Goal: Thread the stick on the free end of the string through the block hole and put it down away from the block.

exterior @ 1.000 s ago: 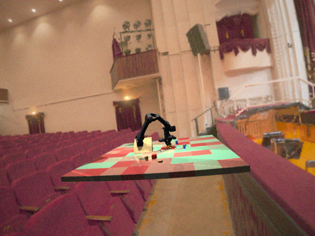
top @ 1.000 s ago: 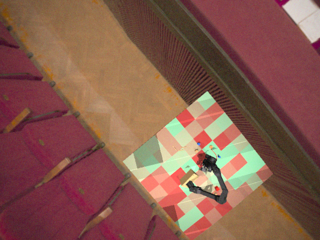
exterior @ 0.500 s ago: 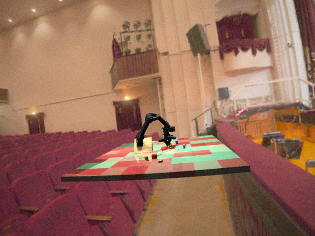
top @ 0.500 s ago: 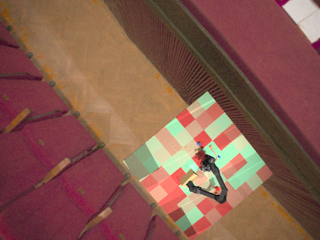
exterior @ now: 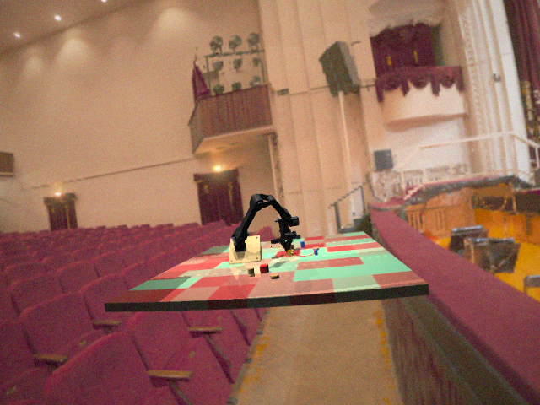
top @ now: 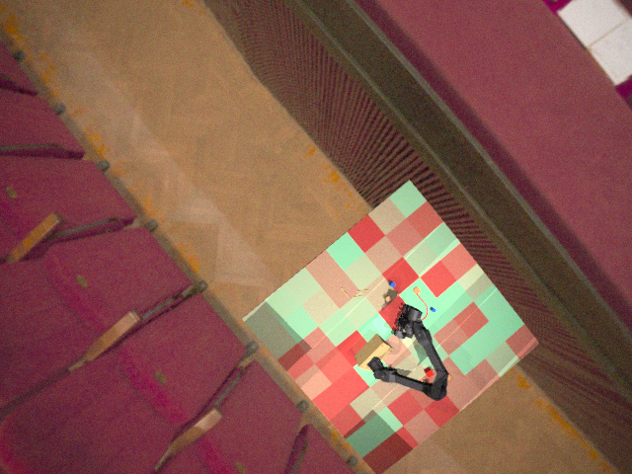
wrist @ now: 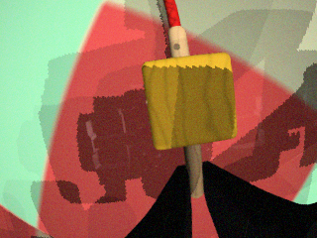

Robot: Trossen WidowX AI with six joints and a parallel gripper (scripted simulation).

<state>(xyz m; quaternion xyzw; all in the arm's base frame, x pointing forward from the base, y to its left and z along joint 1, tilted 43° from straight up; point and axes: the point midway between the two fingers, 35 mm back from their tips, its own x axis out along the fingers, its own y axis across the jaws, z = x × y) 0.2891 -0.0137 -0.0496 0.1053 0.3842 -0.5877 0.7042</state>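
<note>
Now: the yellow cube 30 mm to the right of my gripper tip, 10 mm ahead of it and 10 mm above it. From my gripper tip the other things lie so: round wooden button: 180 mm ahead, 30 mm to the left; then wooden cylinder: 130 mm to the left, 30 mm ahead, 10 mm above; then thin wooden stick: 40 mm to the right, 20 mm ahead, 10 mm above.
</note>
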